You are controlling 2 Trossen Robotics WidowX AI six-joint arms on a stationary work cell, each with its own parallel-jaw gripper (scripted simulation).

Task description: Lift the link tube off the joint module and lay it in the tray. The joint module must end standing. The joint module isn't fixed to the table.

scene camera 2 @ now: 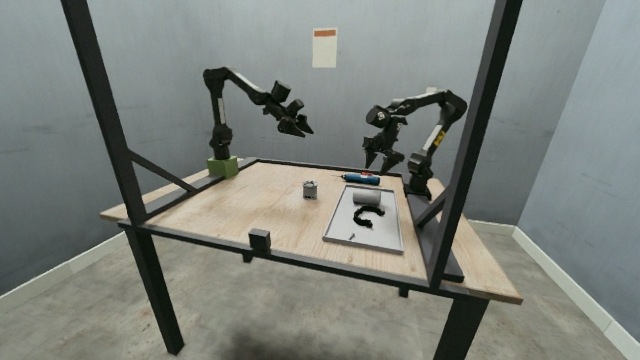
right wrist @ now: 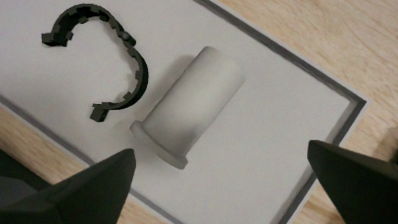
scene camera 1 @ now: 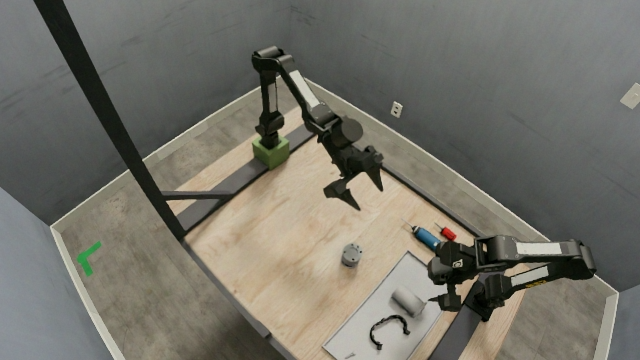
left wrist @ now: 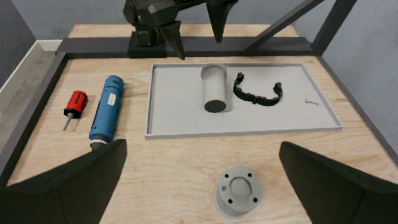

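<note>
In scene camera 1 you'd find my left gripper (scene camera 1: 371, 200) and my right gripper (scene camera 1: 428, 285). Scene camera 2 shows a grey tray (scene camera 2: 385, 236), along with my left gripper (scene camera 2: 309, 135) and my right gripper (scene camera 2: 372, 172). The left wrist view has a grey link tube (left wrist: 213, 75), the grey tray again (left wrist: 175, 110), my left gripper (left wrist: 204, 147) and my right gripper (left wrist: 201, 50). And in the right wrist view there's the tray (right wrist: 253, 155) plus my right gripper (right wrist: 220, 152).
</note>
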